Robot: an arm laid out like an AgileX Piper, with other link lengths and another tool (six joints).
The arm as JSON. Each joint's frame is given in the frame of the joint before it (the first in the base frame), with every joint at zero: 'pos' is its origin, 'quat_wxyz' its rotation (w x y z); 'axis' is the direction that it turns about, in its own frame. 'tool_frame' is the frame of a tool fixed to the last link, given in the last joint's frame.
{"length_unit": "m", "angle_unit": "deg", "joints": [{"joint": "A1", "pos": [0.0, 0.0, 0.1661], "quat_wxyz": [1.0, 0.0, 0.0, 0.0], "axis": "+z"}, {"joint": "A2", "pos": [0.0, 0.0, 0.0], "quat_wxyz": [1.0, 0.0, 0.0, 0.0], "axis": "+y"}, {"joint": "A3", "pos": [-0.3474, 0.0, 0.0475], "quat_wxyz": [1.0, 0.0, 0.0, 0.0], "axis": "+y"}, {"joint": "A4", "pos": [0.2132, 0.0, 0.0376], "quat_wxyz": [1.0, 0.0, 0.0, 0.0], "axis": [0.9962, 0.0, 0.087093]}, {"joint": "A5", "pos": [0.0, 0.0, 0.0], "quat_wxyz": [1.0, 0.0, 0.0, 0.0], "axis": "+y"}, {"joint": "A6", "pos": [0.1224, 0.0, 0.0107], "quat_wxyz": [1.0, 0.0, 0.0, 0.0], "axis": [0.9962, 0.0, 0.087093]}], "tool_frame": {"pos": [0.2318, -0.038, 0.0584], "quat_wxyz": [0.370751, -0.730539, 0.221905, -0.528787]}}
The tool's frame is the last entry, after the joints.
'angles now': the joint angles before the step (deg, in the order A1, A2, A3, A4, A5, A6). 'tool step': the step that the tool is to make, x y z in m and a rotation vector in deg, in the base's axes. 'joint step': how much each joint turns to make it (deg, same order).
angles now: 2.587 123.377 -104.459 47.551 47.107 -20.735
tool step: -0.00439 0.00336 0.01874 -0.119 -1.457 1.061
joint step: 0.000 -1.736 0.000 0.000 0.925 -0.621
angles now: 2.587 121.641 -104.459 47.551 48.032 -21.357
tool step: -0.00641 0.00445 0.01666 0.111 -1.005 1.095
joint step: 0.000 -1.631 0.001 0.089 1.221 -0.364
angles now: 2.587 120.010 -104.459 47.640 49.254 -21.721
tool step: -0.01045 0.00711 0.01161 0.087 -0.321 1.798
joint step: -0.001 -1.350 -0.003 0.129 2.012 -0.573
